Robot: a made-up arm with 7 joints.
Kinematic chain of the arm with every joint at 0, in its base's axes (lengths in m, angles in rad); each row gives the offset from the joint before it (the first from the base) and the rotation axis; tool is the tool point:
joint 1: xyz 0 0 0 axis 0 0.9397 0.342
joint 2: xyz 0 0 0 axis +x
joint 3: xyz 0 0 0 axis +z
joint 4: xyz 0.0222 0 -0.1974 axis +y
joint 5: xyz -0.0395 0 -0.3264 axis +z
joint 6: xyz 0 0 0 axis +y
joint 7: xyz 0 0 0 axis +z
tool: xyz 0 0 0
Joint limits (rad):
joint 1: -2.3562..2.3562
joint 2: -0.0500..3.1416
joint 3: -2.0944..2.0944
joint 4: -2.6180..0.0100
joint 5: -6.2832..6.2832
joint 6: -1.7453..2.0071
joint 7: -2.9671..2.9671
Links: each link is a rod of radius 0.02 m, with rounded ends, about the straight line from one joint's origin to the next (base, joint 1, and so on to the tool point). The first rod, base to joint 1, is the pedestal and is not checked.
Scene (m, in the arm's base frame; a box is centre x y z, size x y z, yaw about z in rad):
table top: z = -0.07
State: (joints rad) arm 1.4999 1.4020 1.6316 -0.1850 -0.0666 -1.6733 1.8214
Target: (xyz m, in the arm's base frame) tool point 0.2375 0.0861 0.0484
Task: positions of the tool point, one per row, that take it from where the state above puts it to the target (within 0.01 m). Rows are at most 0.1 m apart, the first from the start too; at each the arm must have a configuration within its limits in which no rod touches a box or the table.
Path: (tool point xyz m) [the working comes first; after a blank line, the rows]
Joints at the target: 1.5318 1.3948 1.5973 -2.4760 -0.0666 -1.6733 1.8214
Straight joint move there: clear.

1: -0.1339 0.4764 0.1720
2: -0.0411 0.4750 0.1823
3: 0.0489 0.4497 0.1813
4: 0.1286 0.4023 0.1693
5: 0.1915 0.3366 0.1476
6: 0.2326 0.2578 0.1183
7: 0.2483 0.1720 0.0842
8: 0.2375 0.0861 0.0484

